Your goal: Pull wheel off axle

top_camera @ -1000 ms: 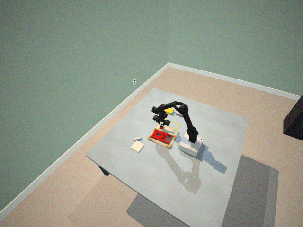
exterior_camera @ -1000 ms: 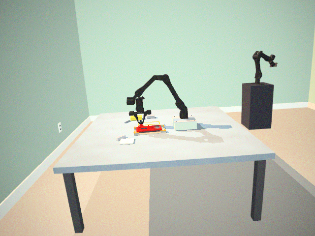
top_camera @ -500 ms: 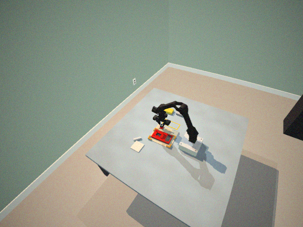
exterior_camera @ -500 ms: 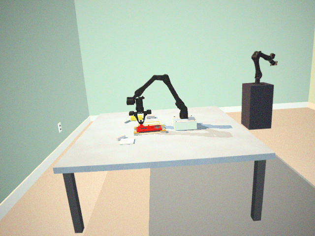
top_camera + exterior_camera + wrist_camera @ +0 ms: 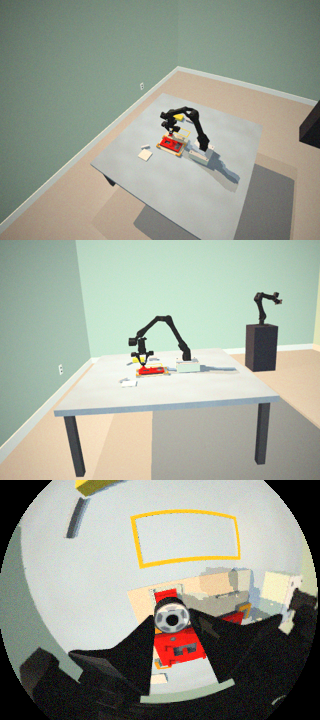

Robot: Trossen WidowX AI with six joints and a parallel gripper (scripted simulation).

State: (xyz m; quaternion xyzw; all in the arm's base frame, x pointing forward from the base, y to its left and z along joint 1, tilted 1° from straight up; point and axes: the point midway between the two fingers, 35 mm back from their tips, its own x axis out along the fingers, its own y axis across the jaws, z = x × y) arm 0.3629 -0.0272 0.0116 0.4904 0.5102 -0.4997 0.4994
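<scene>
The wheel lies right at my gripper tip. Round my gripper tip: white plate (8 cm ahead, 33 cm to the left, 5 cm below); then yellow block (6 cm ahead, 27 cm to the right, 3 cm below).
</scene>
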